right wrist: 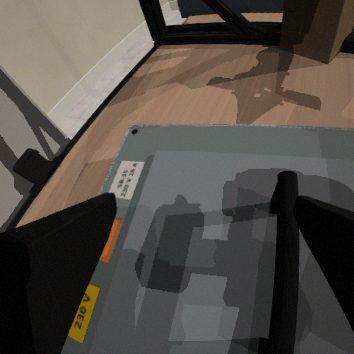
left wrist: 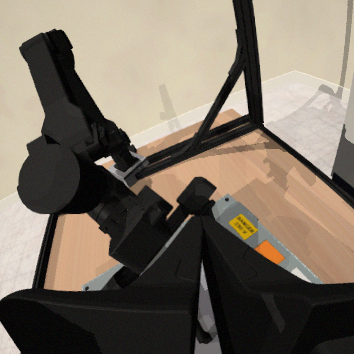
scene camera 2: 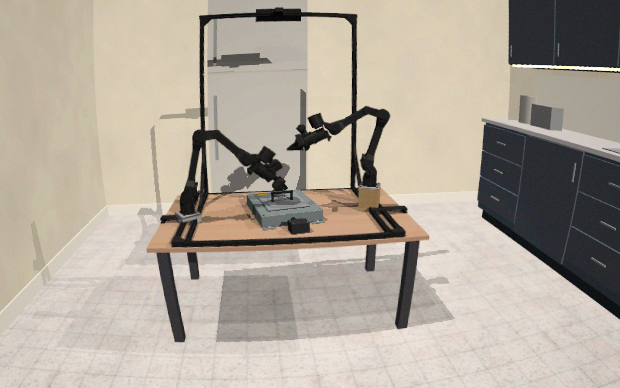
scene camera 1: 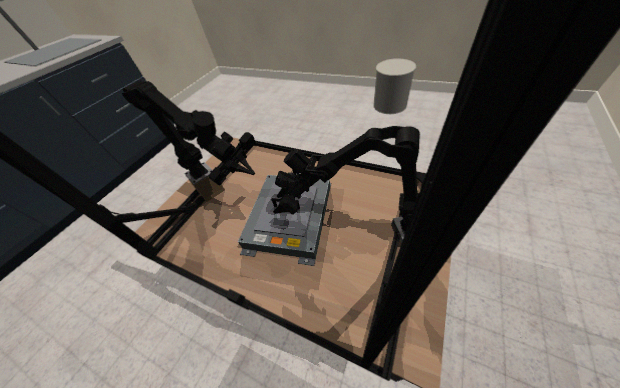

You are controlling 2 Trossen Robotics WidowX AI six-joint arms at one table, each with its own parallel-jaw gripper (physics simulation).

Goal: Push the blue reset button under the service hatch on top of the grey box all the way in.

Note:
My left gripper [scene camera 1: 254,174] is shut and holds nothing. My right gripper [scene camera 1: 275,204] is open, holding nothing. Also in view: a service hatch [scene camera 1: 285,223].
My left gripper is seen too in the left wrist view [left wrist: 199,223]. My right gripper shows as well in the right wrist view [right wrist: 206,203] and in the left wrist view [left wrist: 212,288]. The service hatch shows as well in the right wrist view [right wrist: 213,251] and in scene camera 2 [scene camera 2: 279,200].

